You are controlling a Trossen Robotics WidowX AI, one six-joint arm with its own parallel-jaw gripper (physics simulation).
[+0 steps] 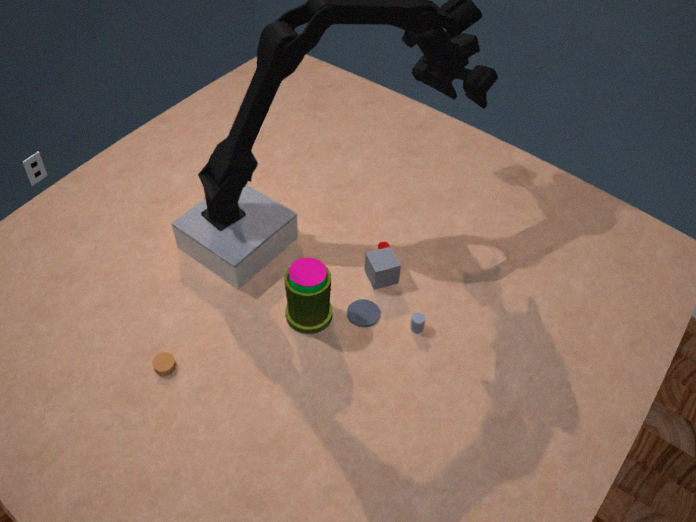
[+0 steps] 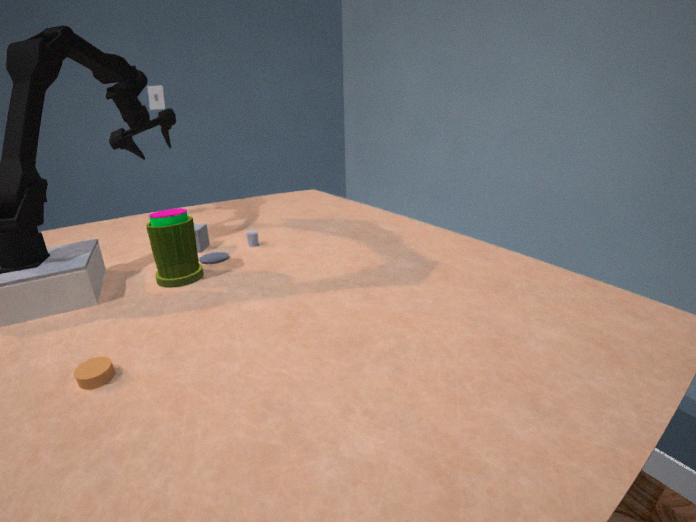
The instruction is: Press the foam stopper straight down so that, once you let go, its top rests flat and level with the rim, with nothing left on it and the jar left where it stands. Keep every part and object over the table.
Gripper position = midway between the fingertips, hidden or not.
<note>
In view: the gripper (image 1: pixel 469 102), a grey cube (image 1: pixel 382 267), an orange disc (image 2: pixel 96 372), a dark flat disc (image 1: pixel 363 313) and a foam stopper (image 1: pixel 307 275).
The gripper also shows in image 2 (image 2: pixel 157 153).
</note>
